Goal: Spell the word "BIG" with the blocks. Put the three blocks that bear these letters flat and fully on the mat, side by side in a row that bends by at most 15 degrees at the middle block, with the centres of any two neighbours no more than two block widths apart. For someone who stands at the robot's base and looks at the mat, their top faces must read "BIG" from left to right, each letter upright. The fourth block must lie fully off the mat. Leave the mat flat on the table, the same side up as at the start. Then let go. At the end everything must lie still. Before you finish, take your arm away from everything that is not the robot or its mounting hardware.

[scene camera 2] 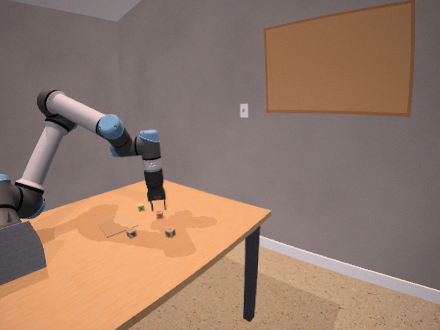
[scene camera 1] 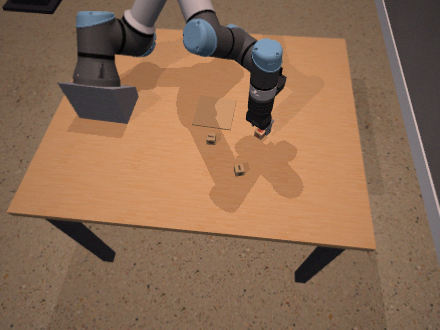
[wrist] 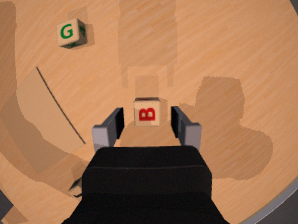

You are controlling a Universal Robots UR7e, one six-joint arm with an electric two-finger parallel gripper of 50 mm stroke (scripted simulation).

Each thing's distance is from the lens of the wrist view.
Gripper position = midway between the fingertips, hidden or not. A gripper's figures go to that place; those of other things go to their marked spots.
gripper [wrist: 147,116]: 17 cm
B block [wrist: 146,109]: 17 cm
